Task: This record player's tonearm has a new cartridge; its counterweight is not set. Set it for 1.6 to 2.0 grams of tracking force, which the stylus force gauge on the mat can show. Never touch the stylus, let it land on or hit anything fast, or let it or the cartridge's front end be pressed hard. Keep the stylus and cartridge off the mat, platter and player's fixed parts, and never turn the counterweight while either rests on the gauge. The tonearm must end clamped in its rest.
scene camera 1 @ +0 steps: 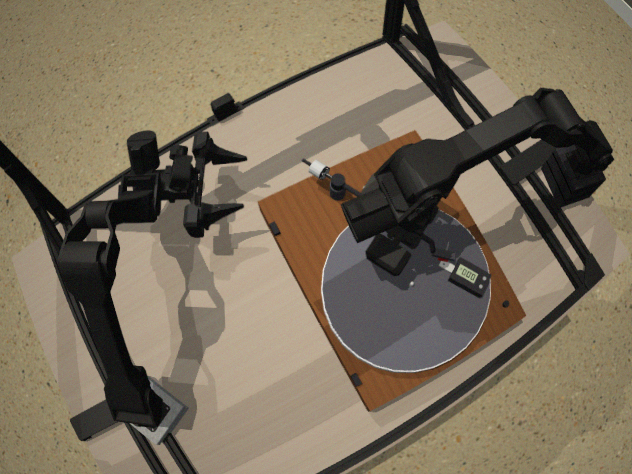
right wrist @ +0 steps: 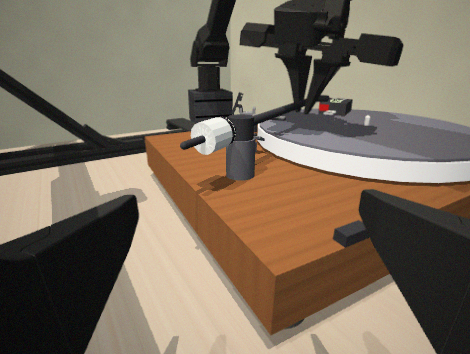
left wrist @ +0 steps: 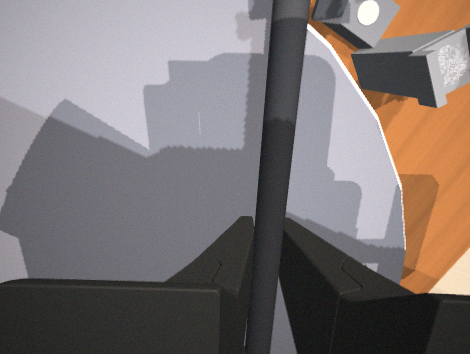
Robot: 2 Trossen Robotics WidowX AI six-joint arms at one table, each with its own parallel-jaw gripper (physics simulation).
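Seen in the pictures: left gripper, fingertip midpoint: [scene camera 1: 410,230] [right wrist: 302,112] [left wrist: 264,228]; right gripper, fingertip midpoint: [scene camera 1: 245,181] [right wrist: 249,203]; left arm's base, origin of the base link: [scene camera 1: 581,163] [right wrist: 209,90]; right arm's base, origin of the base link: [scene camera 1: 148,409].
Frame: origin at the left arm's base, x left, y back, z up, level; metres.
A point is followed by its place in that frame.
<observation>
The tonearm [scene camera 1: 353,191] {y -0.502, x -0.060, z 0.020 m} [left wrist: 284,100] {y -0.460, x -0.006, z 0.023 m} [right wrist: 277,114] {y -0.486, x -0.033, z 0.017 m} reaches over the mat [scene camera 1: 377,316] {y -0.527, x 0.150, z -0.008 m} [right wrist: 420,137] {y -0.532, x 0.130, z -0.008 m}, out of its rest. My left gripper [left wrist: 264,228] {y -0.430, x 0.030, z 0.008 m} [right wrist: 302,112] {y -0.430, x 0.030, z 0.008 m} is shut on the tonearm's tube; its fingertips are hidden in scene camera 1. The red cartridge [scene camera 1: 443,260] {y -0.392, x 0.098, z 0.008 m} [right wrist: 324,107] {y -0.397, x 0.088, z 0.008 m} is right by the pale pan of the force gauge [scene camera 1: 472,281] {y -0.355, x 0.151, z 0.012 m} [right wrist: 343,106] {y -0.389, x 0.128, z 0.007 m}, whose display appears to read 0.00; any contact is unclear. The white counterweight [scene camera 1: 318,169] {y -0.547, x -0.114, z 0.026 m} [right wrist: 212,136] {y -0.561, x -0.123, z 0.017 m} is on the rear shaft behind the pivot. My right gripper [scene camera 1: 244,182] {y -0.672, x -0.135, z 0.017 m} [right wrist: 249,203] {y -0.672, x -0.135, z 0.017 m} is open and empty, away from the counterweight.
The pivot post [scene camera 1: 337,188] {y -0.525, x -0.076, z 0.013 m} [right wrist: 240,160] {y -0.534, x -0.092, z -0.014 m} stands on the wooden plinth [scene camera 1: 296,229] {y -0.609, x -0.043, z -0.034 m} [right wrist: 280,220] {y -0.611, x -0.087, z -0.034 m}. Grey blocks [left wrist: 387,70] {y -0.428, x -0.040, z -0.010 m}, seemingly the arm rest, stand beside the platter in the left wrist view. A small spindle [scene camera 1: 411,283] {y -0.458, x 0.117, z 0.004 m} [right wrist: 367,120] {y -0.459, x 0.115, z -0.001 m} rises from the mat. Black frame rails border the table.
</observation>
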